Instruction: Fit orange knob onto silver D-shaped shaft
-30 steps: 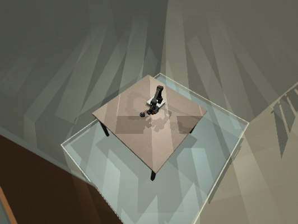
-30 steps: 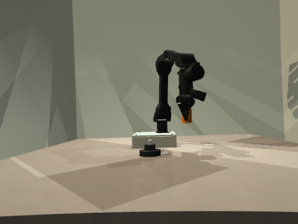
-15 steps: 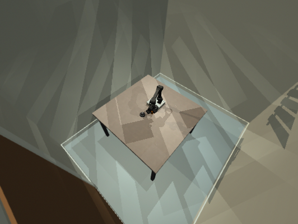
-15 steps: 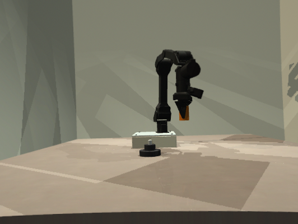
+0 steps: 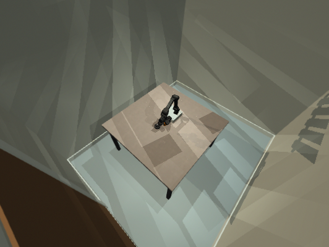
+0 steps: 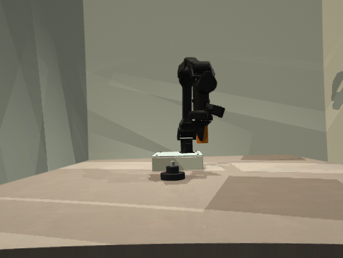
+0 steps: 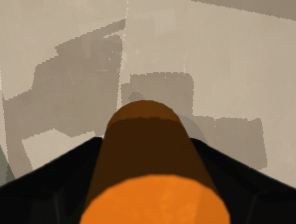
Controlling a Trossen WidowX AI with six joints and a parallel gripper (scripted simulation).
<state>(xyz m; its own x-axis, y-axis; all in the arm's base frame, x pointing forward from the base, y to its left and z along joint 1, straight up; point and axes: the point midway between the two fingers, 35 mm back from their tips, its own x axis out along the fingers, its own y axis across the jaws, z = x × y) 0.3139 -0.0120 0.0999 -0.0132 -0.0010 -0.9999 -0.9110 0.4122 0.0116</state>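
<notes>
Right now my gripper tip is 11 cm to the left of the round pedestal, 10 cm above it and 1 cm short of it. Also, from my gripper tip: orange knob (3 cm above).
</notes>
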